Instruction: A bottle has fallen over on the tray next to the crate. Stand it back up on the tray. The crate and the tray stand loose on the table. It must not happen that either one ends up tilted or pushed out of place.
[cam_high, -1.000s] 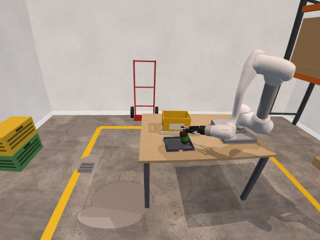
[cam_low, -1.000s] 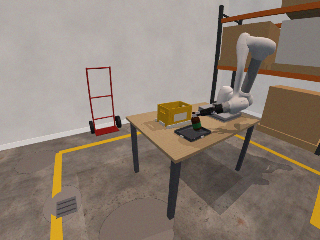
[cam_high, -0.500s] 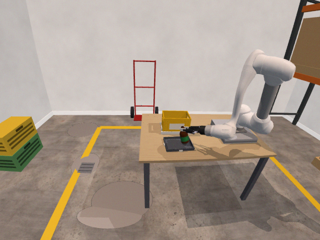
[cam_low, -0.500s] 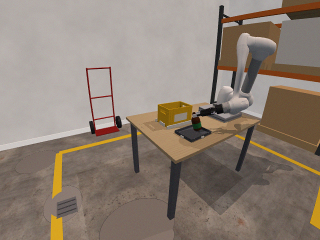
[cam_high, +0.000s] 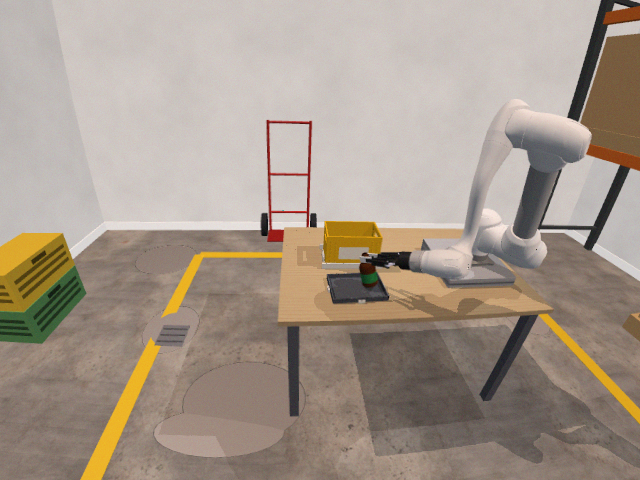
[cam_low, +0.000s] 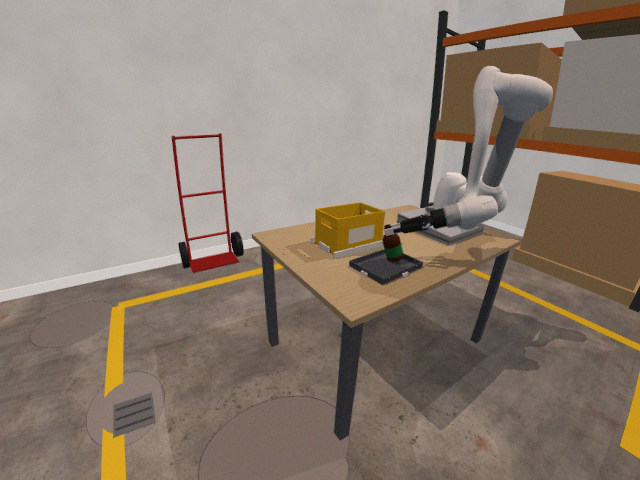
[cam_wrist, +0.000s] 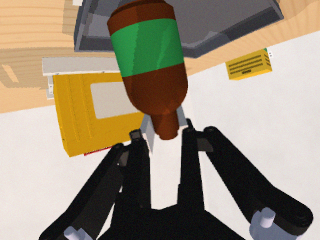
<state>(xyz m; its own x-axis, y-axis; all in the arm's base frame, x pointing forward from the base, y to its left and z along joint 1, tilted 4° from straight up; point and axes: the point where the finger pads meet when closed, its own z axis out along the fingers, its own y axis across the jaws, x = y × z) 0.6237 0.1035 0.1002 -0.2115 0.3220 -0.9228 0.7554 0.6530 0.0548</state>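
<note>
Right now my hand is 6 cm above the bottle. The rest, counted from my hand: dark tray: 14 cm below, 5 cm ahead, 3 cm to the left; yellow crate: 24 cm to the right, 7 cm below, 2 cm ahead.
</note>
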